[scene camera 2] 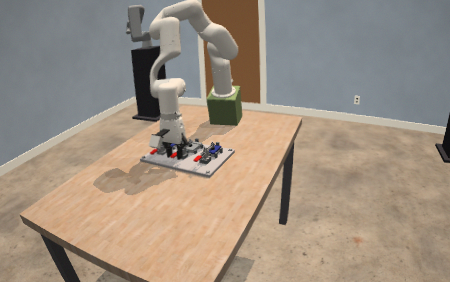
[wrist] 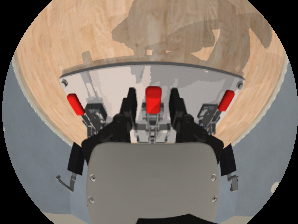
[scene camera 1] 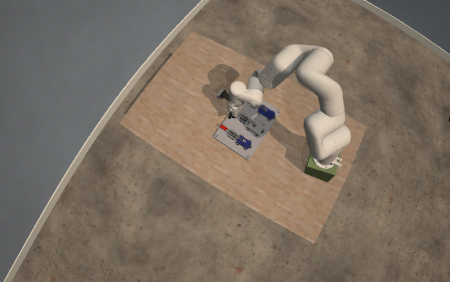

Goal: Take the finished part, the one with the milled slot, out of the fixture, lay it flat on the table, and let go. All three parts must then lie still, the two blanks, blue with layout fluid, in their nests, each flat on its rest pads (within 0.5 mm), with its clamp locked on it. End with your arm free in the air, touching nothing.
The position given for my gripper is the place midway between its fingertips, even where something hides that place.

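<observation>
My gripper (scene camera 2: 175, 157) is visible; the gripper (wrist: 153, 95) is visible here too. A grey fixture plate (wrist: 108, 84) is present.
</observation>
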